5 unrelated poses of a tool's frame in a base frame.
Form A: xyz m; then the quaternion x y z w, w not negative.
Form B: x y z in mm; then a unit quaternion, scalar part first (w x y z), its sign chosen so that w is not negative. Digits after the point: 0 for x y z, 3 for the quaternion.
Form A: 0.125 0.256 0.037 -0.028 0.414 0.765 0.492
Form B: 125 256 37 0.492 -0.028 0.414 0.765
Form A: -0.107 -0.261 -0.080 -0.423 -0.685 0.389 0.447
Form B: -107 -261 -80 0.447 -0.423 -0.685 0.389
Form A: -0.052 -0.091 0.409 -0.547 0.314 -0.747 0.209
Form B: -52 -91 409 0.209 -0.547 0.314 -0.747
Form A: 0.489 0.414 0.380 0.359 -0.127 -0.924 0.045
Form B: 489 414 380 0.045 0.359 -0.127 -0.924
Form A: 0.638 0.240 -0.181 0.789 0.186 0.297 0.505
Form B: 638 240 -181 0.505 0.789 0.186 0.297
